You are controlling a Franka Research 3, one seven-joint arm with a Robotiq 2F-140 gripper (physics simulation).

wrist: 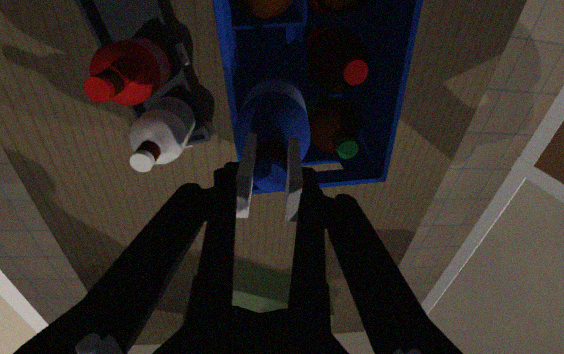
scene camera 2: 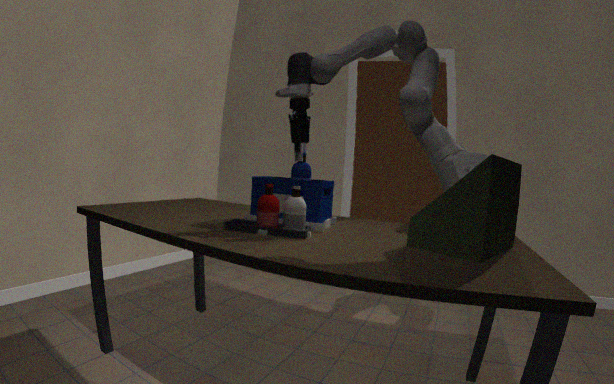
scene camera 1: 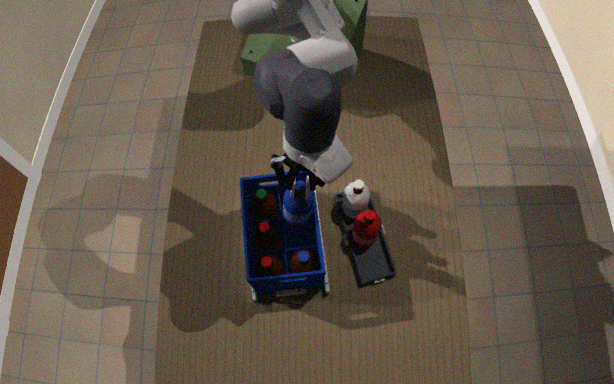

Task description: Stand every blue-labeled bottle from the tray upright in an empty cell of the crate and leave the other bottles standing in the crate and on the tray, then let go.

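Note:
My gripper (scene camera 1: pixel 300 188) (scene camera 2: pixel 300 154) (wrist: pixel 271 151) is shut on the neck of a blue-labeled bottle (scene camera 1: pixel 297 209) (scene camera 2: pixel 301 171) (wrist: pixel 274 112). The bottle is about upright, with its lower part inside the right-column cell nearest the robot base in the blue crate (scene camera 1: pixel 267 286) (scene camera 2: pixel 320 200) (wrist: pixel 226 50). Its shoulder rises above the rim; its bottom is hidden. The middle right cell looks empty. A white bottle (scene camera 1: pixel 356 200) (scene camera 2: pixel 295 210) (wrist: pixel 162 132) and a red bottle (scene camera 1: pixel 366 229) (scene camera 2: pixel 268 210) (wrist: pixel 132 75) stand on the dark tray (scene camera 1: pixel 372 262) (scene camera 2: pixel 242 225) (wrist: pixel 125 15).
In the crate's left column are bottles with a green cap (scene camera 1: pixel 261 194) (wrist: pixel 347 149), a red cap (scene camera 1: pixel 264 227) (wrist: pixel 356 72) and another red cap (scene camera 1: pixel 266 262). A brown bottle with a blue cap (scene camera 1: pixel 303 257) fills the far right cell. The tray lies right of the crate in scene camera 1.

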